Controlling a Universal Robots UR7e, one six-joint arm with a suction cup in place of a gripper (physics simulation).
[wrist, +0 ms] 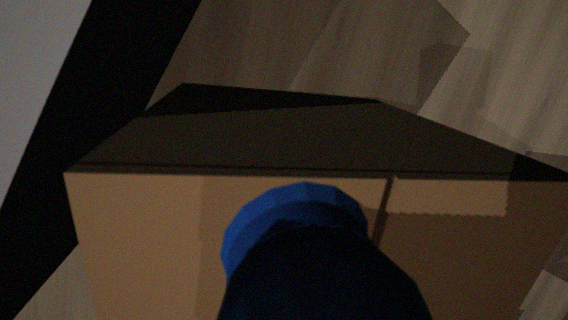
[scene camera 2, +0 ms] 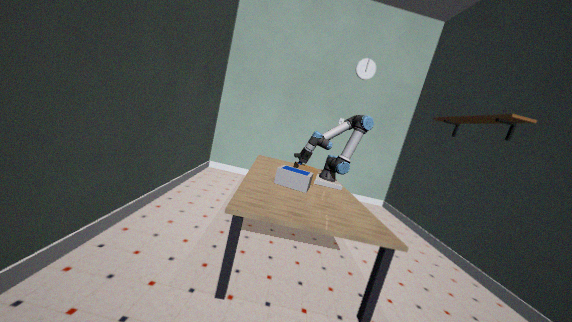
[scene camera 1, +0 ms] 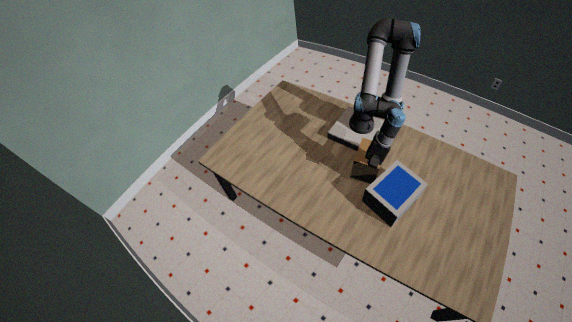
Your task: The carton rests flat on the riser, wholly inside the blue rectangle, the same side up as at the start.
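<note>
Brown carton (wrist: 471, 222) stuck to my suction cup (wrist: 306, 243). Grey riser (scene camera 2: 287, 176) (wrist: 79, 79), resting on the table.
</note>
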